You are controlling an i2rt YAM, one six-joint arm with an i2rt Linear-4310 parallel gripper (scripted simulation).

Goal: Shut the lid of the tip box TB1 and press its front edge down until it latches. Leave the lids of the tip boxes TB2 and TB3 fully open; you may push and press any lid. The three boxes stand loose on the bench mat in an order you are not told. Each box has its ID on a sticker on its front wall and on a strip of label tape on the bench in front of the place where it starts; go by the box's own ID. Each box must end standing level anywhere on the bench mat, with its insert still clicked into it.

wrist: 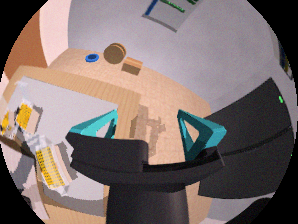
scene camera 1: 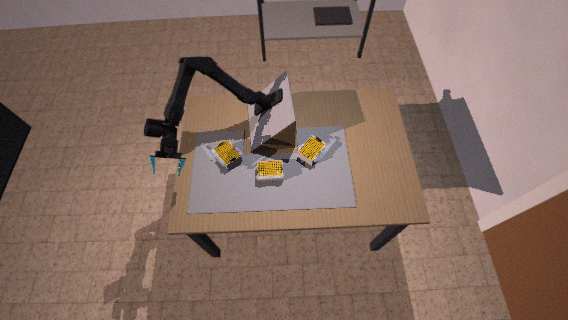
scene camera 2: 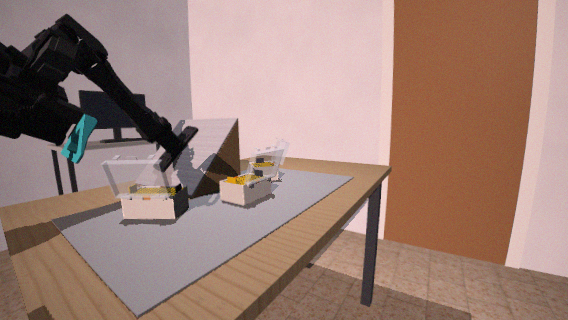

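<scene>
You can see the gripper (scene camera 2: 32, 146), and there's the gripper (wrist: 147, 112) again. There's a box (scene camera 2: 171, 208) too, plus a bench mat (scene camera 2: 143, 261), and you get the bench mat (scene camera 1: 327, 183) as well.
</scene>
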